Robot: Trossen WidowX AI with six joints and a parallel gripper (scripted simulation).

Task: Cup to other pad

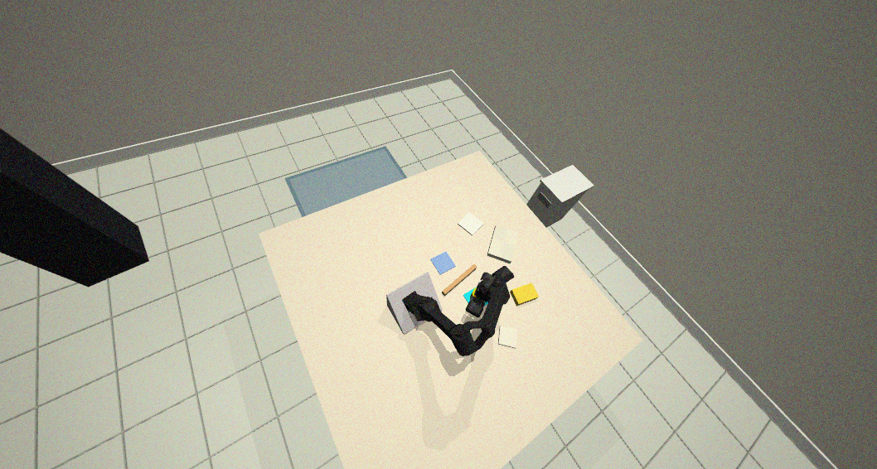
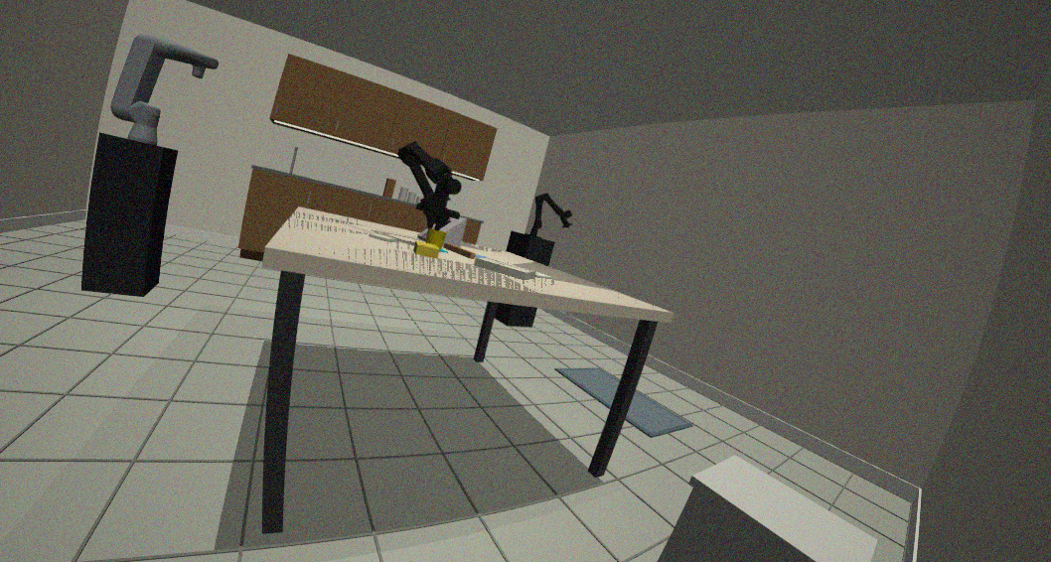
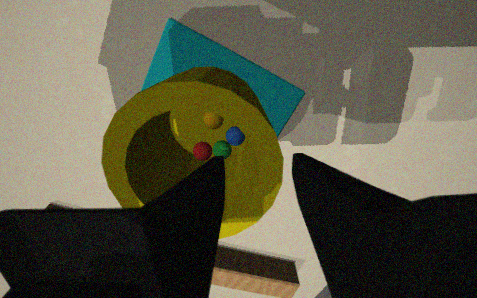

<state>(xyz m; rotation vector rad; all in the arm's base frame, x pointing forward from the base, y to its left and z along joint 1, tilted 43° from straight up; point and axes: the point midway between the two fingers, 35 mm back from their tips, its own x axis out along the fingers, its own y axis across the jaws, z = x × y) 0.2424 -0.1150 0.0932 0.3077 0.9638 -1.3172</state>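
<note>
My gripper tip is 2 cm short of the yellow cup, 1 cm to the right of it and 2 cm above it. Round my gripper tip: wooden bar 2 cm ahead, 12 cm to the left, 6 cm below; then green marble 1 cm ahead, 2 cm to the left, 4 cm below; then cyan pad 3 cm ahead, 1 cm to the left, 7 cm below.
</note>
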